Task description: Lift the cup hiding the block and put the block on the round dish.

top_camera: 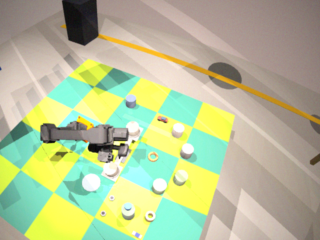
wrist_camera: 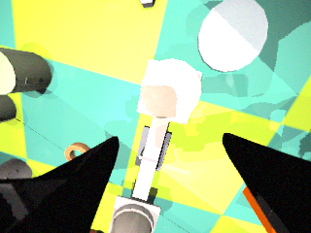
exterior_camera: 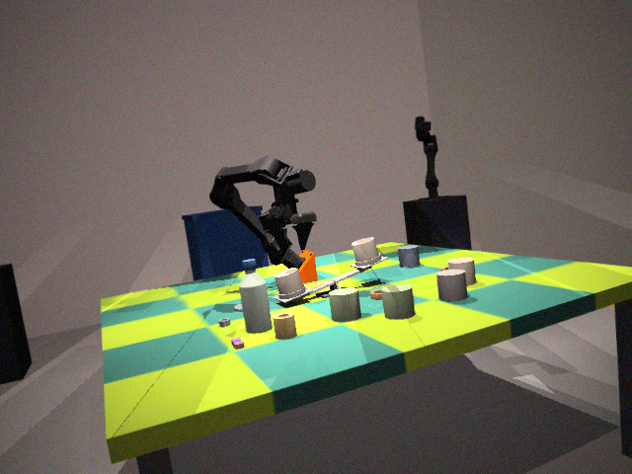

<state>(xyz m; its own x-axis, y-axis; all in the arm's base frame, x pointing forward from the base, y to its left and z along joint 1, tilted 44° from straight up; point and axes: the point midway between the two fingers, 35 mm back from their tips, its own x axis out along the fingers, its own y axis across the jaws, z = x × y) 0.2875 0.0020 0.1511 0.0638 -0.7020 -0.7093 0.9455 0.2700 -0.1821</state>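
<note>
The dark grey-green block lies 100 mm below my gripper tip, 20 mm to the right of it and 10 mm ahead of it. Also, from my gripper tip: round dish 140 mm below, 130 mm to the right, 60 mm behind; then balance beam 110 mm to the left, 110 mm below; then toy car 460 mm to the left, 130 mm below, 90 mm ahead.
</note>
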